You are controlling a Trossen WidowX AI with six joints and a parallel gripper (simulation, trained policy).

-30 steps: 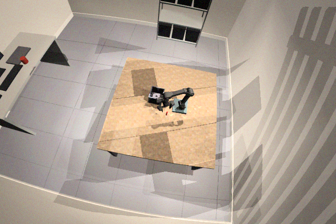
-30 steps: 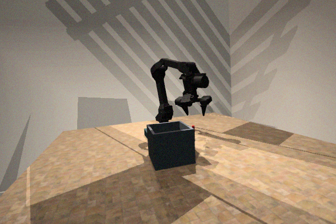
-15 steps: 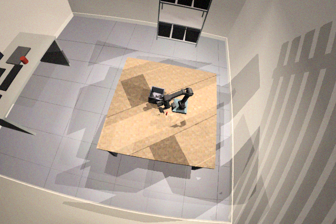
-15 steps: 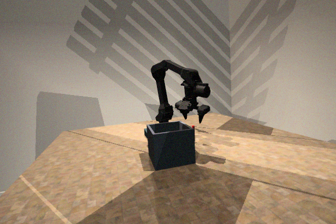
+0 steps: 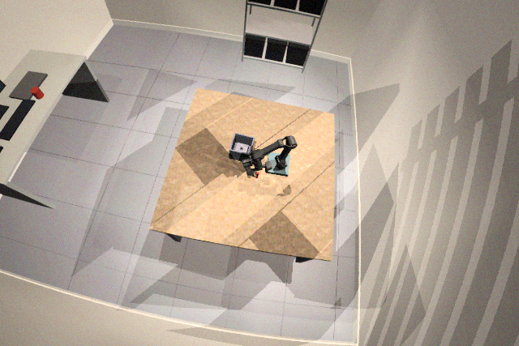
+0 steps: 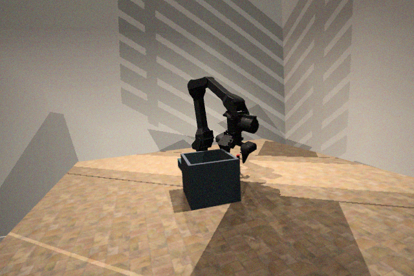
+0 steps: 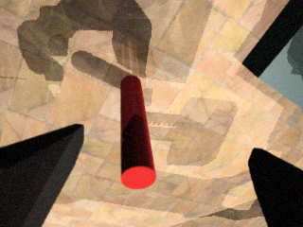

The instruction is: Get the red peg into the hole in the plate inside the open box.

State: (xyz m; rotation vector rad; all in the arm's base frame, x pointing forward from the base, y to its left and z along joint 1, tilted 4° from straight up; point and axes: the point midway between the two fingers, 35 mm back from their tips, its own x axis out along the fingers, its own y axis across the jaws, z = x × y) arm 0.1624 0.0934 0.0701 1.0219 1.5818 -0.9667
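My gripper tip is now 20 mm short of the red peg and 20 mm above it. The rest, counted from my gripper tip: pale plate (200 mm to the right, 160 mm ahead, 10 mm below).
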